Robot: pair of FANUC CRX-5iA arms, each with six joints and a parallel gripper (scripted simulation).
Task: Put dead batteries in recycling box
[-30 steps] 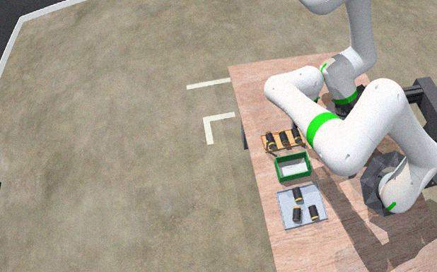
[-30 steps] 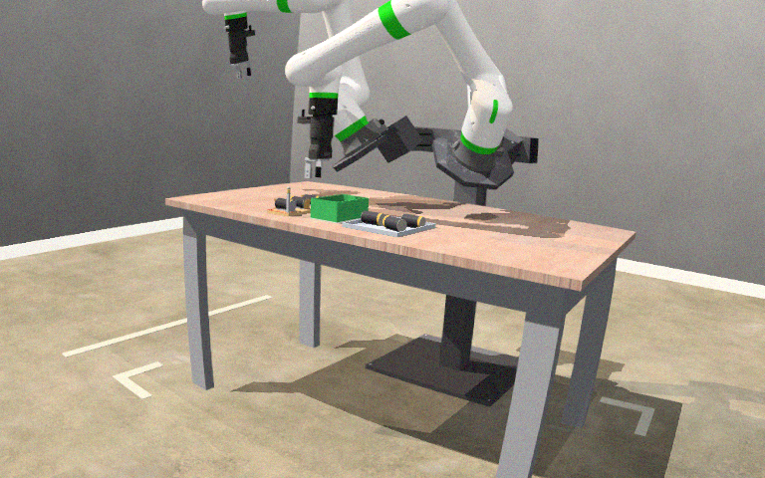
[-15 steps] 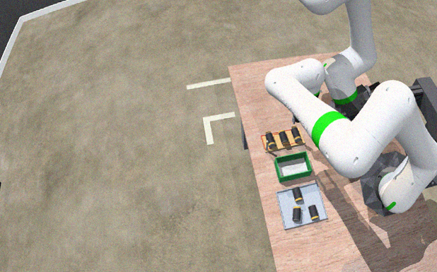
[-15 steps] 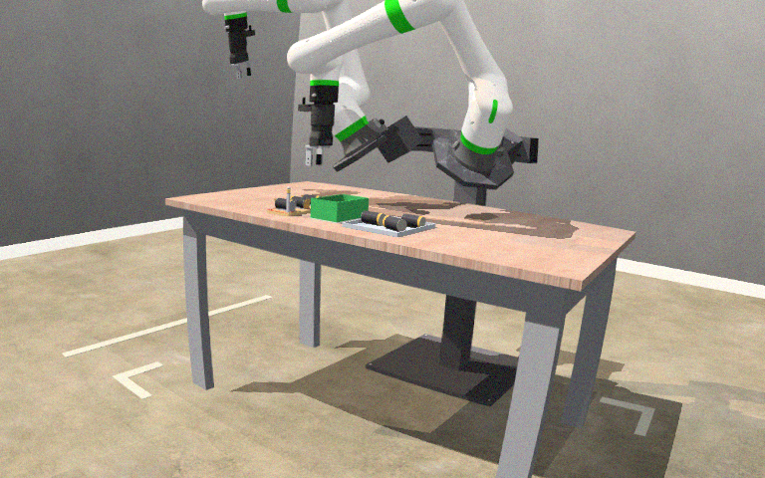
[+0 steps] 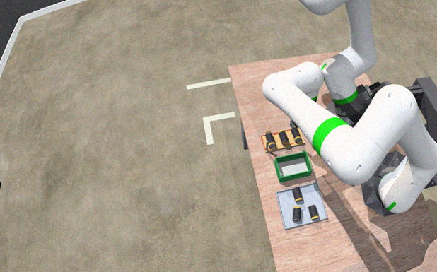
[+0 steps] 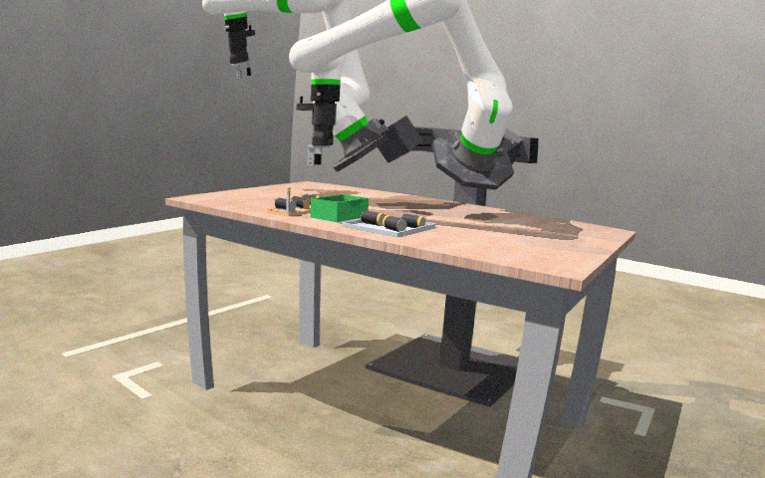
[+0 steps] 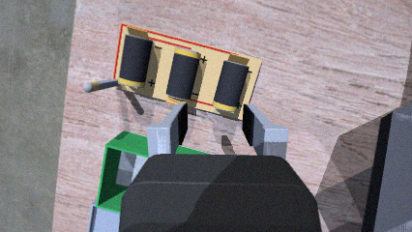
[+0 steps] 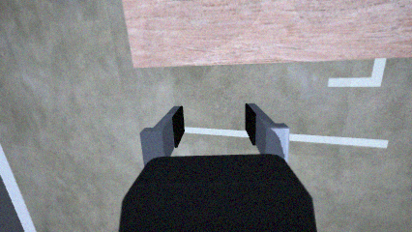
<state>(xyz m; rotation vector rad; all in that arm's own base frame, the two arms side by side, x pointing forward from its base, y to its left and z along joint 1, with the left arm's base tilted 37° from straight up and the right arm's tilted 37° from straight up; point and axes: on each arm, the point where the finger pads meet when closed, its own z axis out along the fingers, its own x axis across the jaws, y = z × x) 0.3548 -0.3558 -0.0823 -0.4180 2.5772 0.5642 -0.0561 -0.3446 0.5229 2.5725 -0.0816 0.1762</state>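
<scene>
The grey tray is 320 mm to the left of my left hand, 160 mm below it and 80 mm ahead of it. From my left hand the other things lie so: green recycling box: 150 mm below, 140 mm to the left, 60 mm ahead.
</scene>
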